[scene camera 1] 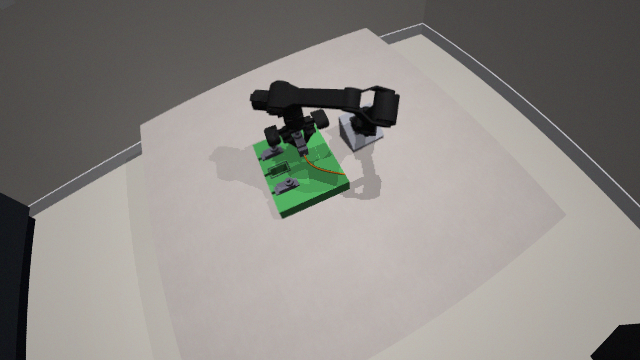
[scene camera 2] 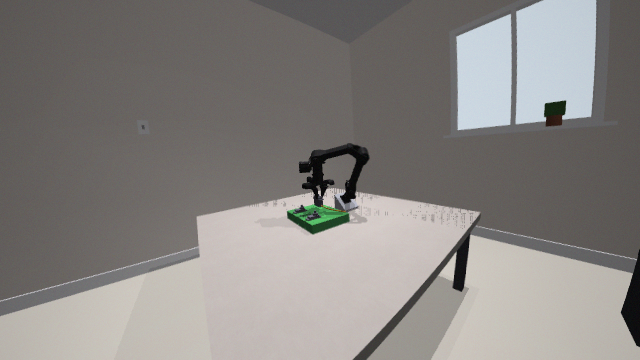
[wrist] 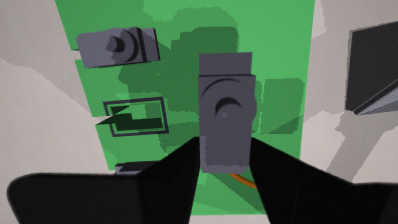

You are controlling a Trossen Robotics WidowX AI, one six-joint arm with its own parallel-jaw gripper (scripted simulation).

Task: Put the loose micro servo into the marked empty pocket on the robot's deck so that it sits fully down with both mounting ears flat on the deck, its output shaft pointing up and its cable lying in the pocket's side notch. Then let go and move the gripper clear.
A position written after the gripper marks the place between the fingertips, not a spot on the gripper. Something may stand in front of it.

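Gripper (scene camera 1: 301, 144) in view, wrist view too (wrist: 223, 143). Micro servo (wrist: 227, 106) visible. Green deck (scene camera 1: 316, 186), also in the wrist view (wrist: 280, 44).
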